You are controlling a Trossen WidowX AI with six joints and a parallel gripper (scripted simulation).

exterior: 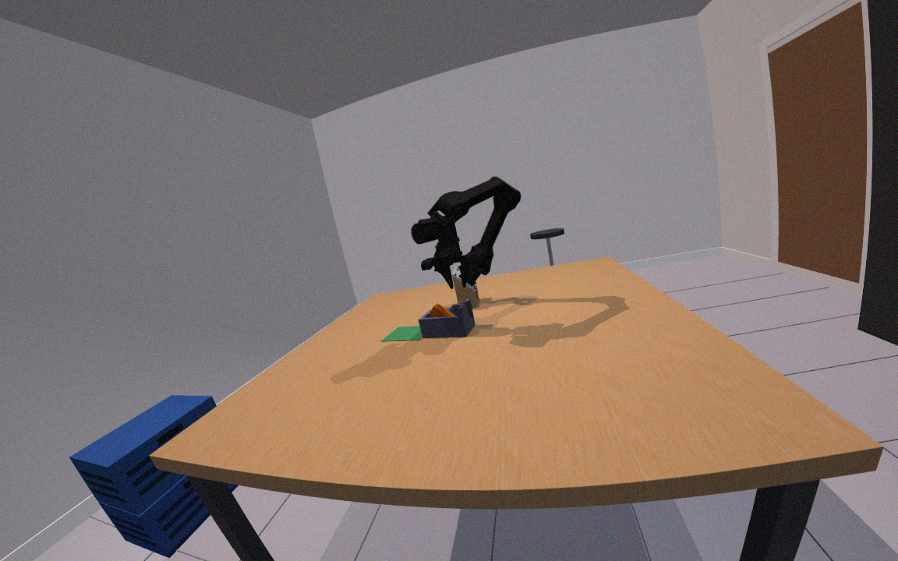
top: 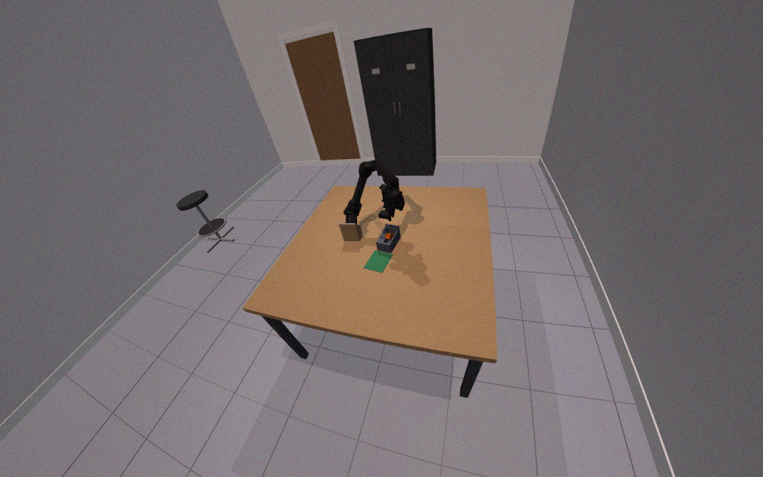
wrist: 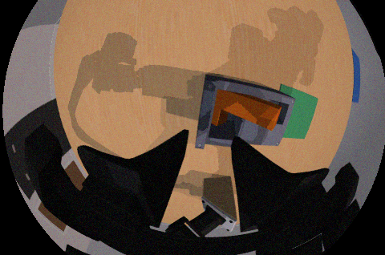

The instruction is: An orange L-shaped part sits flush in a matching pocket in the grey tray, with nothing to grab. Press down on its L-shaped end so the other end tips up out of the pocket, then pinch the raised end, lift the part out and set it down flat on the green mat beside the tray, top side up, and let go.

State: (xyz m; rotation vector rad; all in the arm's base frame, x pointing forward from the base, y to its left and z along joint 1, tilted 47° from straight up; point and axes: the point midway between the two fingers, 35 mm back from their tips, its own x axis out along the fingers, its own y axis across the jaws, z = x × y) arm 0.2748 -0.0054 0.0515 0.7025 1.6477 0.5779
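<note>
My gripper tip is 10 cm above the orange L-shaped part, 4 cm to the left of it and 1 cm past it. Also, from my gripper tip: green mat (22 cm to the right, 16 cm below, 4 cm behind).
</note>
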